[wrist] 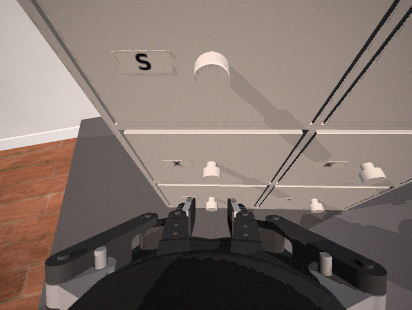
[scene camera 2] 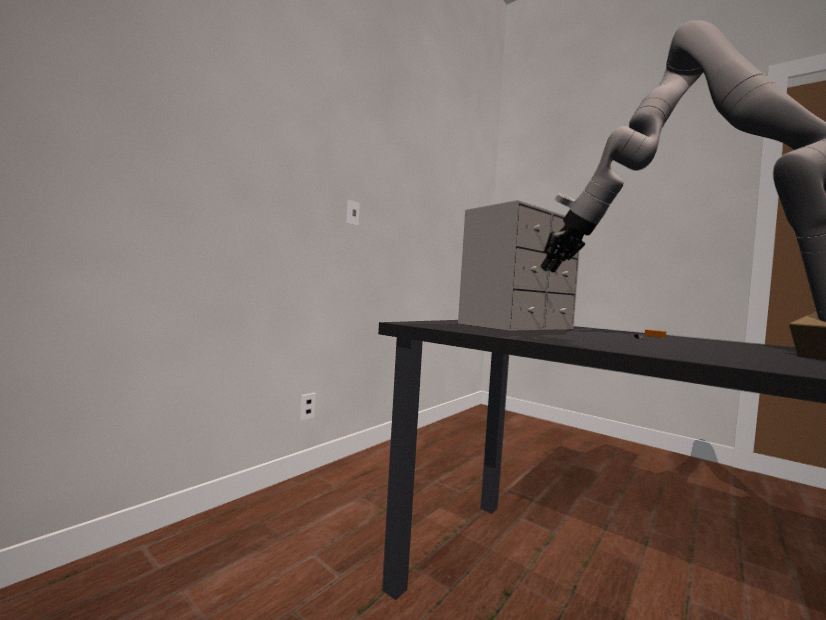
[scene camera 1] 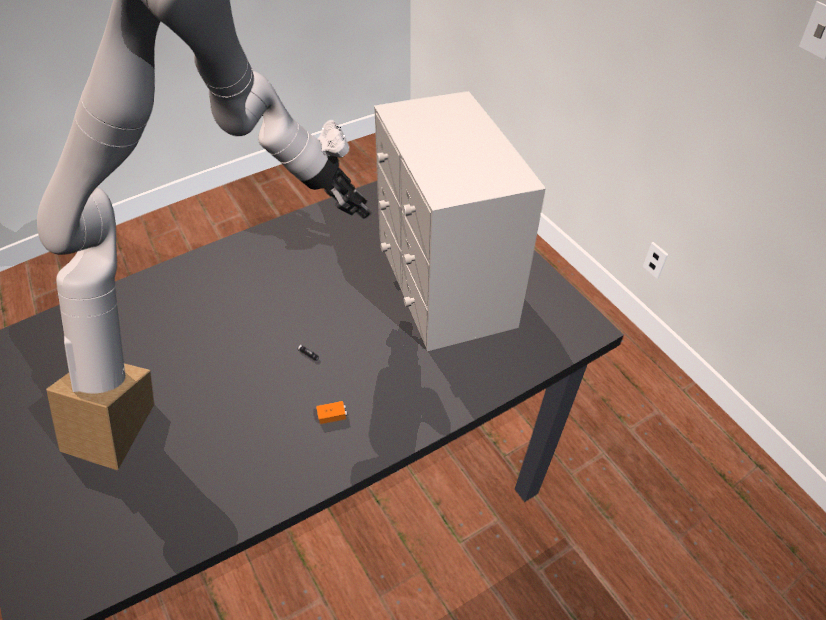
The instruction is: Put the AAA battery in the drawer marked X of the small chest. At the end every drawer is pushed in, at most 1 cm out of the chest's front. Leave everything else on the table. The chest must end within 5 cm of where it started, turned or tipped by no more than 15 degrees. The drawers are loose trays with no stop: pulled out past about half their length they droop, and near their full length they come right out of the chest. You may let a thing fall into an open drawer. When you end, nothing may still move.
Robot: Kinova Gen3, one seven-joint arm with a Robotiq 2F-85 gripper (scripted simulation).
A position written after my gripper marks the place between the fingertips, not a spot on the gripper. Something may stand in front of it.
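My gripper shows at (scene camera 1: 365, 209), and you'd find the gripper (scene camera 2: 546, 270) and (wrist: 211, 208) too. There's also a white chest (scene camera 1: 485, 201), plus a drawer (scene camera 2: 526, 272) and another drawer (scene camera 2: 529, 231).
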